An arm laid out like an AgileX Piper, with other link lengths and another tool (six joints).
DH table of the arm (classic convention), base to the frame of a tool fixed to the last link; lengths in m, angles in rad. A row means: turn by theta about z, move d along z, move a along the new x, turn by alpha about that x. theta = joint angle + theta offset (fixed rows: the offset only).
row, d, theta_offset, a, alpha
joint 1, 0.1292, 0, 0, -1.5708
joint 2, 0, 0.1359, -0.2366, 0
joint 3, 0, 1.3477, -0.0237, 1.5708
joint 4, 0.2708, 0, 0, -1.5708
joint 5, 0, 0, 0, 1.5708
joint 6, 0.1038, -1.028, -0.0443, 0.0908
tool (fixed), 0.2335, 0, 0, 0
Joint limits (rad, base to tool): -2.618..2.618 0..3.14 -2.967..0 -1.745..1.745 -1.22..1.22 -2.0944..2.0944
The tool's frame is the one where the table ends.
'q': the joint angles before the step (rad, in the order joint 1, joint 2, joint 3, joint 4, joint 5, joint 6). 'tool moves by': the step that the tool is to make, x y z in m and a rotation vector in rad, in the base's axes. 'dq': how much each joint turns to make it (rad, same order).
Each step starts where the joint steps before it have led.
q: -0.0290 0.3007 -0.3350 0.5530 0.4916 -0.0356
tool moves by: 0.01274 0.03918 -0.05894 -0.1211 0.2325 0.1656
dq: 0.0075 0.3409 -0.1897 0.0301 0.1547 -0.1771
